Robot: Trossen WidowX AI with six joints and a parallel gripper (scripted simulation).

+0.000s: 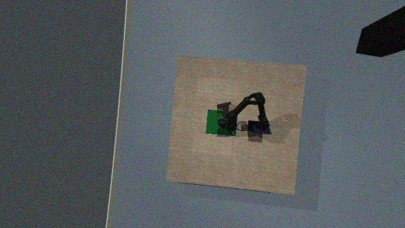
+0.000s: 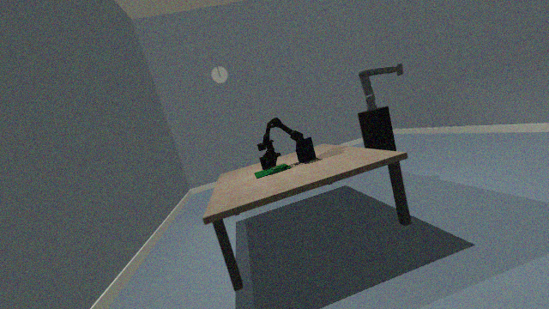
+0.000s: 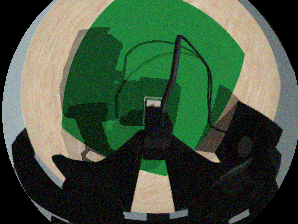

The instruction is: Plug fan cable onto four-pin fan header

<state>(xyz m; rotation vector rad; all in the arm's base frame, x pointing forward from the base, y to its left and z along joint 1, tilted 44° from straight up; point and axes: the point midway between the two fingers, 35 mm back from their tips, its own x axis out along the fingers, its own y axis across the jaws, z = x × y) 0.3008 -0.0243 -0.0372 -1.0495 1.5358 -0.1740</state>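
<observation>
Now: the dark plug 1 cm ahead of my gripper tip and 1 cm above it. From my gripper tip the other things lie so: green board 5 cm below, 4 cm ahead, 3 cm to the left; dark fan 14 cm to the right, 6 cm ahead, 2 cm above; white fan header 4 cm below, 1 cm to the left, 1 cm ahead.
</observation>
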